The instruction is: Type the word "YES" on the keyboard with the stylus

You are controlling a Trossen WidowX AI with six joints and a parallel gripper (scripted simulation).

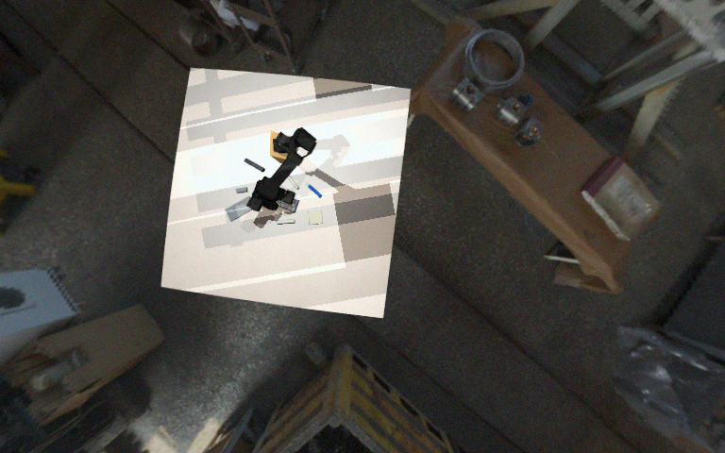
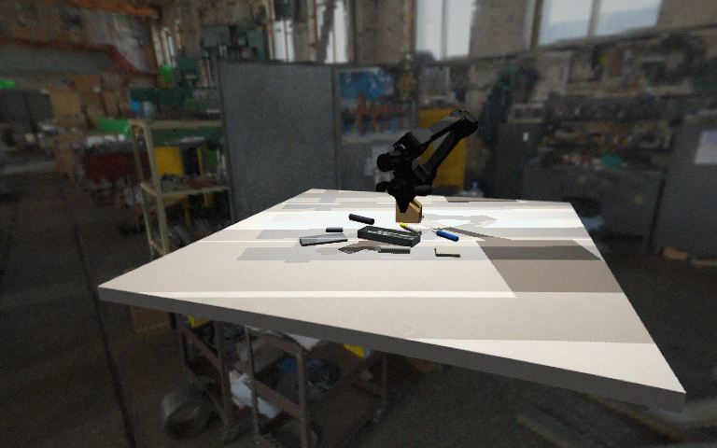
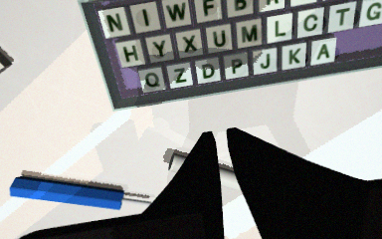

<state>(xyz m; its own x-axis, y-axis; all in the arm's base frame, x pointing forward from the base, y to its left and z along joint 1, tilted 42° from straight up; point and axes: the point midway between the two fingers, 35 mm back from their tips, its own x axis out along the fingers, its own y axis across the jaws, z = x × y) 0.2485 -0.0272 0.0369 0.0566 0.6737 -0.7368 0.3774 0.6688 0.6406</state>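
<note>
Right now my gripper tip is 130 mm to the right of the blue pen, 90 mm above it and 50 mm past it. Round my gripper tip: black cylinder 190 mm behind, 180 mm to the right, 80 mm below; yellow-tipped stylus 100 mm behind, 90 mm below, 10 mm to the left; pale pad 150 mm to the left, 120 mm ahead, 90 mm below.
</note>
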